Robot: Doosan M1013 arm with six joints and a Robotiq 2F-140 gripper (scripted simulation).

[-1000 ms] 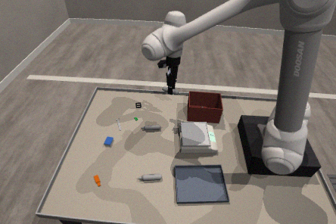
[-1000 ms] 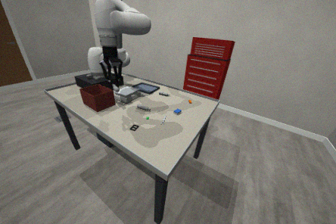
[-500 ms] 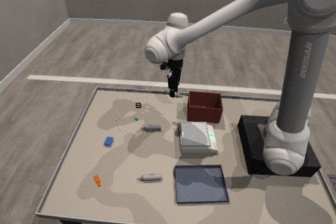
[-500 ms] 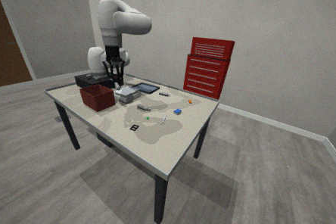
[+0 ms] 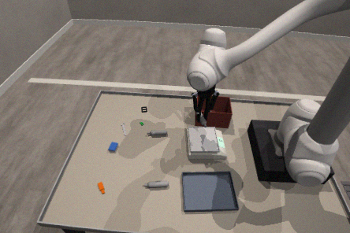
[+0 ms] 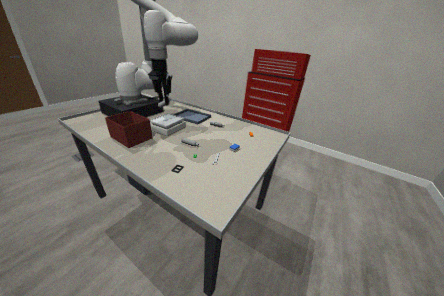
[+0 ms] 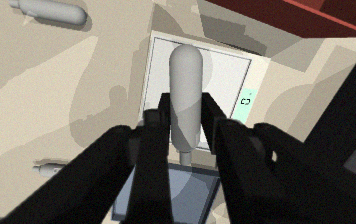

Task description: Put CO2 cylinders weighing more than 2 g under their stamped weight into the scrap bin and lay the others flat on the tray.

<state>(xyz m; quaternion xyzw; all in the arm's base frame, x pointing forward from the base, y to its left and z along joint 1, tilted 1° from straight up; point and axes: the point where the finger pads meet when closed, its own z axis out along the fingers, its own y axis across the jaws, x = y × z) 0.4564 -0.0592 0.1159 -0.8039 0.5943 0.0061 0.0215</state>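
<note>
The scale plate lies 20 mm behind my hand, 30 mm to the left of it and 150 mm below it. From my hand the other things lie so: grey CO2 cylinder: 250 mm ahead, 30 mm to the right, 200 mm below; red scrap bin: 90 mm behind, 200 mm to the right, 170 mm below; white scale: 30 mm behind, 30 mm to the left, 170 mm below.
</note>
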